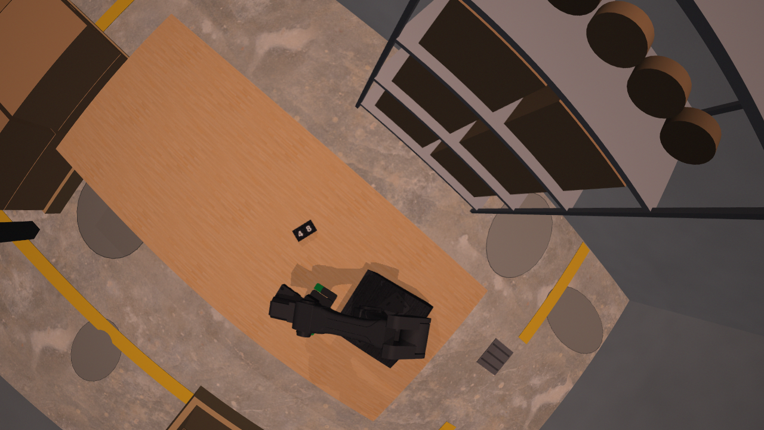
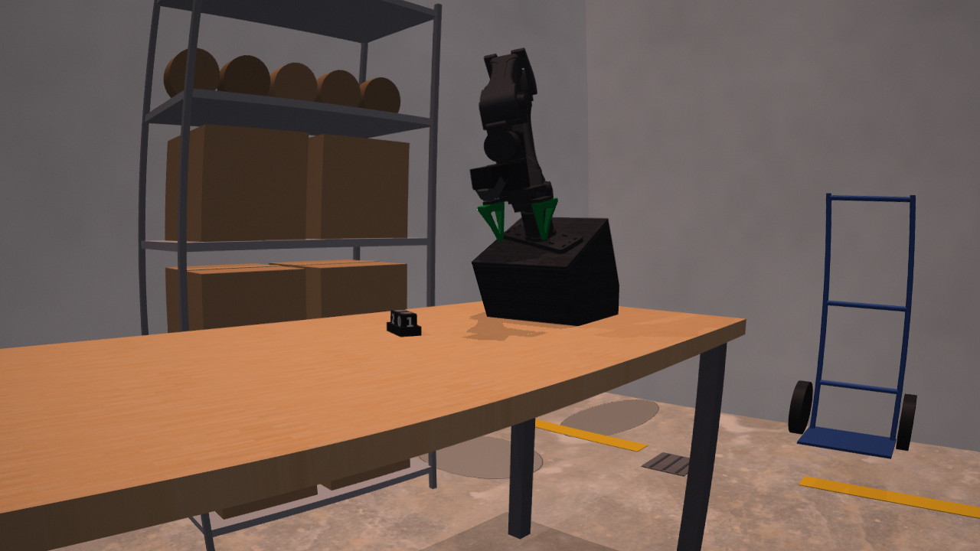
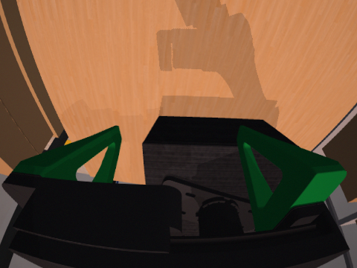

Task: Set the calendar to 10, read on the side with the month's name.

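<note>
Right now my hand is 200 mm short of the black tray, 100 mm to the left of it and 180 mm above it.
</note>
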